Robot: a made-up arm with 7 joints. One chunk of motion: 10 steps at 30 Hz.
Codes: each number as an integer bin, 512 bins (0 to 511) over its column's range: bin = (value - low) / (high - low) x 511, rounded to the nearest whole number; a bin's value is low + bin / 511 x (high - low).
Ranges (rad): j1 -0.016..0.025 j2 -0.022..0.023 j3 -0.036..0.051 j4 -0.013..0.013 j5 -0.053..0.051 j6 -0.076..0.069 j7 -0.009..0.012
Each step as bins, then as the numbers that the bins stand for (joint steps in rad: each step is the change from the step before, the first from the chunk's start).
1 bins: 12 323 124 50 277 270 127
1 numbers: -0.01504 0.00644 -0.01489 -0.01046 0.00338 0.00061 -0.00378
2 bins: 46 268 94 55 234 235 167
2 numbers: -0.01231 0.00160 -0.02000 -0.01020 -0.00538 -0.00932 -0.00214
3 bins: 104 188 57 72 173 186 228
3 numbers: -0.00766 -0.00544 -0.02630 -0.00934 -0.01779 -0.02322 0.00037
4 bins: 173 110 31 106 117 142 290
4 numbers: -0.00212 -0.01231 -0.03072 -0.00761 -0.02919 -0.03571 0.00292
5 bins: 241 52 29 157 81 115 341
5 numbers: 0.00334 -0.01742 -0.03106 -0.00501 -0.03651 -0.04337 0.00501
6 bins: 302 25 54 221 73 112 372
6 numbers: 0.00823 -0.01980 -0.02681 -0.00176 -0.03814 -0.04422 0.00629
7 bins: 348 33 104 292 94 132 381
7 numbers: 0.01192 -0.01909 -0.01829 0.00186 -0.03387 -0.03854 0.00666
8 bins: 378 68 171 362 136 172 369
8 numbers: 0.01433 -0.01601 -0.00689 0.00542 -0.02532 -0.02719 0.00616
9 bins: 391 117 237 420 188 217 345
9 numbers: 0.01537 -0.01170 0.00435 0.00837 -0.01474 -0.01442 0.00518
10 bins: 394 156 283 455 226 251 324
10 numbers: 0.01561 -0.00826 0.01218 0.01015 -0.00700 -0.00478 0.00432
